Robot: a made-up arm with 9 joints. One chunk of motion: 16 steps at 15 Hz.
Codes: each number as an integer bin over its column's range. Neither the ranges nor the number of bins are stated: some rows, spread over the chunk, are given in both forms.
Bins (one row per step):
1: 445 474 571 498 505 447
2: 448 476 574 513 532 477
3: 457 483 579 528 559 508
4: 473 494 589 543 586 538
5: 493 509 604 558 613 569
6: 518 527 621 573 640 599
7: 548 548 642 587 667 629
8: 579 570 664 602 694 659
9: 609 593 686 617 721 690
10: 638 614 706 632 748 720
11: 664 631 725 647 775 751
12: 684 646 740 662 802 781
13: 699 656 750 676 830 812
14: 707 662 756 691 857 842
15: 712 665 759 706 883 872
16: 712 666 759 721 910 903
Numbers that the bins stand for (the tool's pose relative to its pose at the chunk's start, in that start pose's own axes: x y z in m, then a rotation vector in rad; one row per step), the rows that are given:
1: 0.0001 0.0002 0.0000 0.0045 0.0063 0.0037
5: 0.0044 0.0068 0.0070 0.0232 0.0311 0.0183
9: 0.0149 0.0228 0.0242 0.0415 0.0560 0.0329
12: 0.0216 0.0329 0.0356 0.0554 0.0746 0.0438
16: 0.0241 0.0367 0.0395 0.0737 0.0995 0.0585
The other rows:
2: 0.0004 0.0005 0.0007 0.0092 0.0125 0.0073
3: 0.0012 0.0019 0.0017 0.0138 0.0187 0.0110
4: 0.0026 0.0040 0.0038 0.0185 0.0249 0.0146
6: 0.0067 0.0102 0.0105 0.0278 0.0373 0.0220
7: 0.0094 0.0142 0.0150 0.0322 0.0436 0.0256
8: 0.0122 0.0184 0.0196 0.0368 0.0498 0.0292
10: 0.0175 0.0268 0.0284 0.0461 0.0622 0.0365
11: 0.0198 0.0300 0.0324 0.0508 0.0684 0.0402
13: 0.0230 0.0348 0.0377 0.0598 0.0811 0.0475
14: 0.0237 0.0359 0.0389 0.0644 0.0873 0.0511
15: 0.0241 0.0365 0.0395 0.0691 0.0933 0.0547

